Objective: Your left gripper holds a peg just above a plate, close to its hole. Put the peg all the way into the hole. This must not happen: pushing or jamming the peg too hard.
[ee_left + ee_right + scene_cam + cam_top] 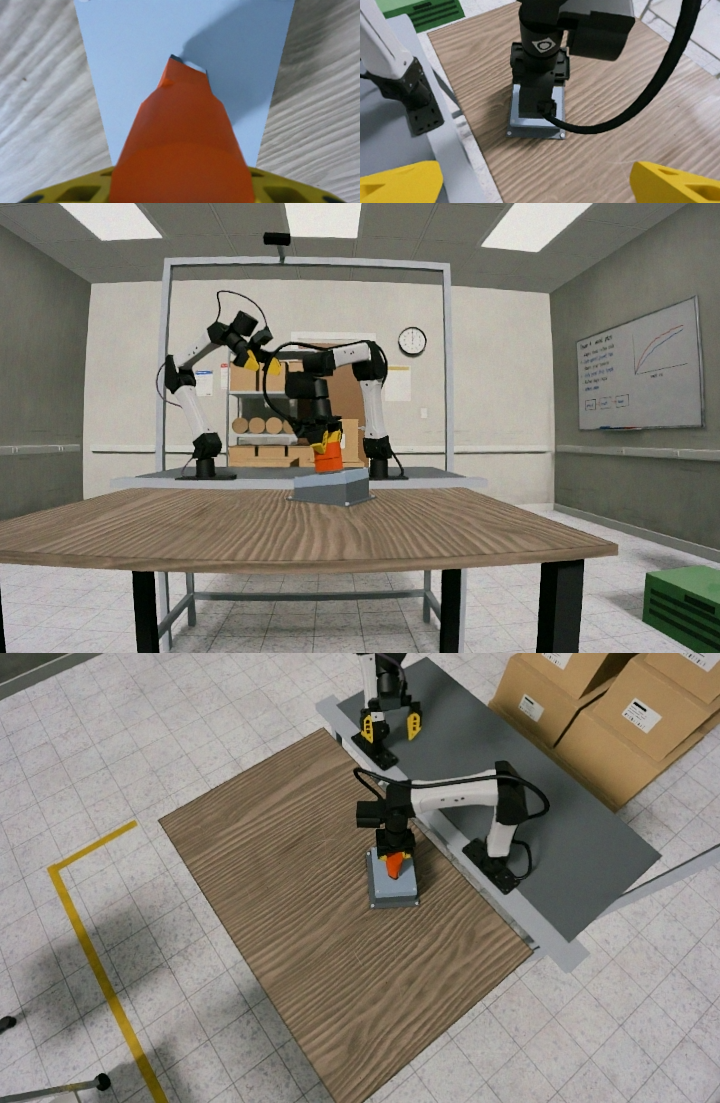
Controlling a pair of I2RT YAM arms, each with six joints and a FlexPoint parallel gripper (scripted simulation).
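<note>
My left gripper is now 8 cm above the plate and 1 cm to the right of it. The rest, counted from my left hand: orange peg 2 cm below.
</note>
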